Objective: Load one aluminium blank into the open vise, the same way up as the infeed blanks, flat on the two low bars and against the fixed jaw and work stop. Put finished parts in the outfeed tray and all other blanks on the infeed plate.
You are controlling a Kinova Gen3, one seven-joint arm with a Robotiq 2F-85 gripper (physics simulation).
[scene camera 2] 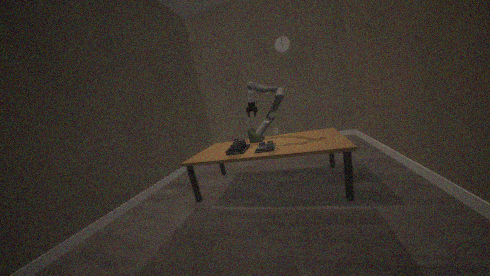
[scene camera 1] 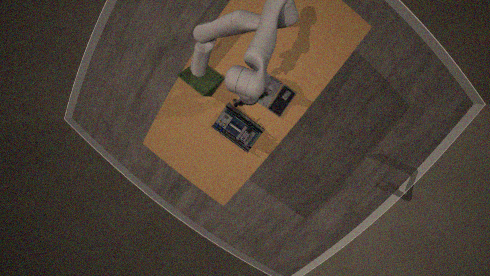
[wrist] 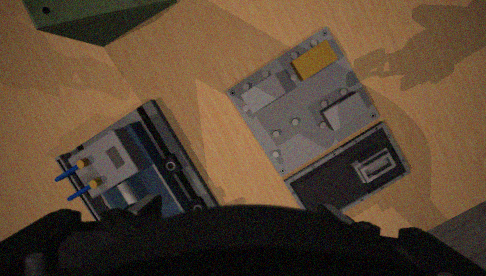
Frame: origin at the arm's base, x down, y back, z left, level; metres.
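Where they show: gripper, fingertip midpoint: [scene camera 2: 251, 116]; arm's base at its link origin: [scene camera 2: 258, 134] [scene camera 1: 198, 71].
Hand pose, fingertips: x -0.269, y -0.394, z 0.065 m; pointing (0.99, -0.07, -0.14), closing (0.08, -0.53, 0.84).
Observation:
Each offset is from my fingertips to the centre of the thing. "spot": to the spot under its first point. Level surfaces: height alone.
The gripper [scene camera 1: 251, 101] [scene camera 2: 251, 114] [wrist: 240, 214] is open and empty, high above the table between the vise and the infeed plate. The grey infeed plate {dy +0.003, dx +0.340, dz +0.092 m} [wrist: 310, 102] bears a yellow block {dy +0.057, dx +0.318, dz +0.134 m} [wrist: 316, 60], a light grey block {dy +0.049, dx +0.318, dz +0.043 m} [wrist: 264, 93] near its left corner, and another grey block {dy -0.034, dx +0.318, dz +0.141 m} [wrist: 350, 109] near its right edge. Beside the plate, the dark outfeed tray [scene camera 1: 277, 106] [wrist: 320, 186] holds a grey part {dy -0.137, dx +0.320, dz +0.148 m} [scene camera 1: 286, 94] [wrist: 377, 167] with a rectangular pocket. The vise {dy -0.023, dx +0.294, dz -0.213 m} [scene camera 1: 237, 128] [scene camera 2: 237, 146] [wrist: 107, 162] stands at left in the wrist view; the gripper hides its lower end, so its jaw opening cannot be judged there.
A green base block [scene camera 1: 206, 84] [wrist: 95, 20] stands behind the vise and the plate. Two blue nozzles with yellow tips {spot: dy +0.054, dx +0.234, dz -0.255 m} [wrist: 80, 191] stick up at the vise's outer side. The wooden table {dx +0.343 m} [scene camera 1: 200, 160] [scene camera 2: 305, 144] ends close beyond the outfeed tray.

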